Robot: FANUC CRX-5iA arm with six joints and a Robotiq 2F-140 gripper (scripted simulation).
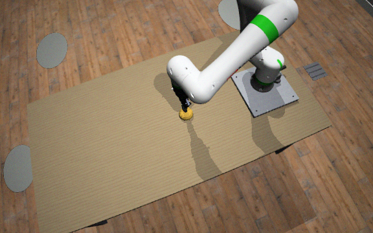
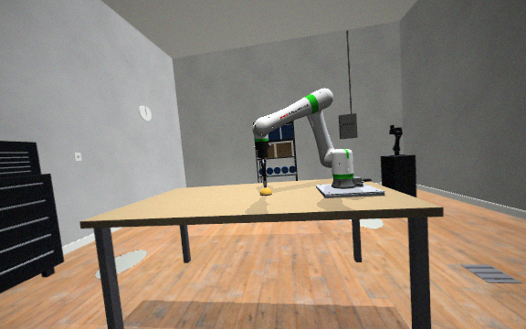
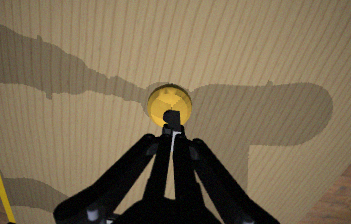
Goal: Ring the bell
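Right now the black button is 4 cm below my hand and 1 cm to the left of it. Also, from my hand: small yellow bell 6 cm below, 1 cm to the left.
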